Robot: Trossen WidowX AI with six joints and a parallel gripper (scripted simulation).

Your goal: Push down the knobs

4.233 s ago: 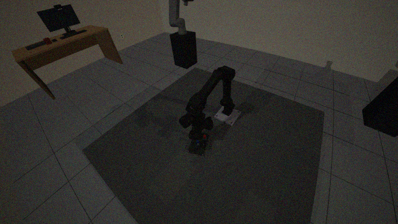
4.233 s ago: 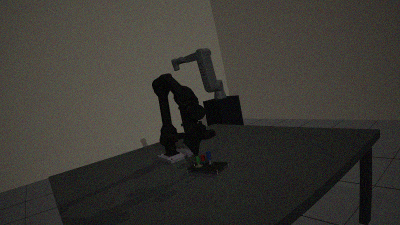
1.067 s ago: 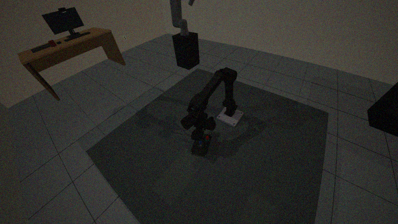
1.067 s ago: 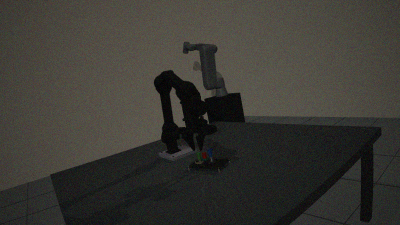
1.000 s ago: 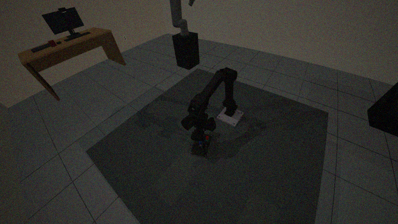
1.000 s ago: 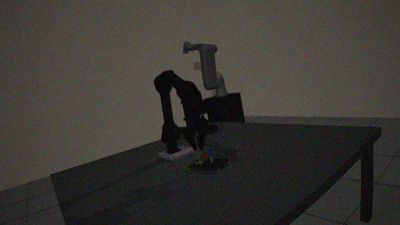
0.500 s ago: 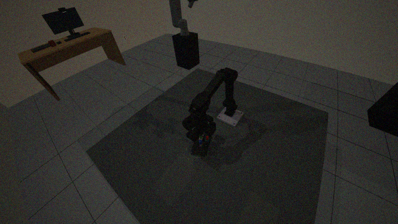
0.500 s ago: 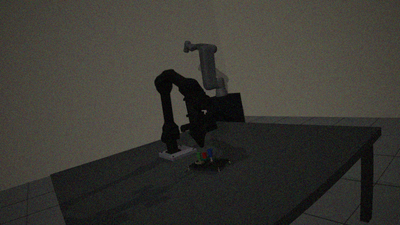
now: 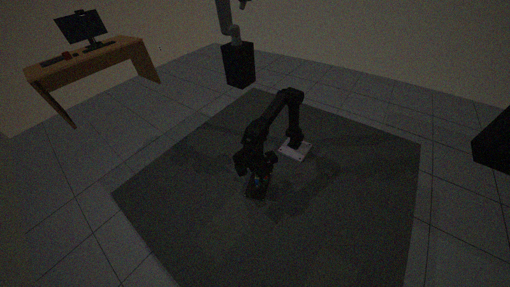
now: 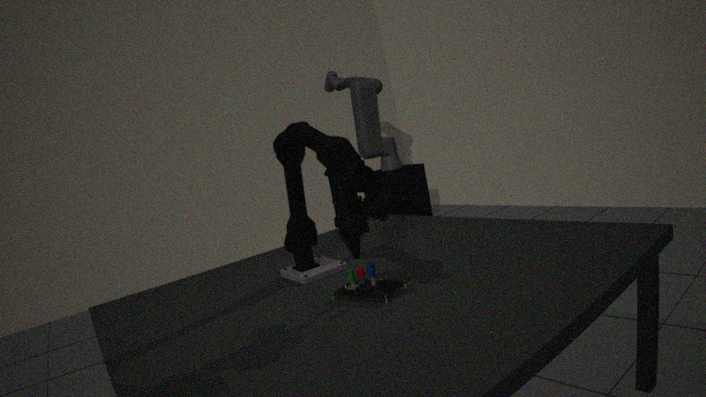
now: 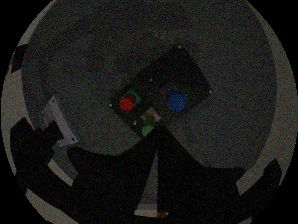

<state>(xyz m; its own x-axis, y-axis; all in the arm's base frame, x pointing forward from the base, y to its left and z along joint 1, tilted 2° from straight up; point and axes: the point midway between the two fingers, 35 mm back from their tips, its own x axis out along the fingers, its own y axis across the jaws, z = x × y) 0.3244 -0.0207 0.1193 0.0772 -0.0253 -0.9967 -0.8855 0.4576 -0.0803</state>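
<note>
The blue knob is 3 cm below my gripper tip, 2 cm to the left of it and 2 cm ahead of it. From my gripper tip the other things lie so: green knob: 4 cm below, 2 cm behind, 1 cm to the right.
</note>
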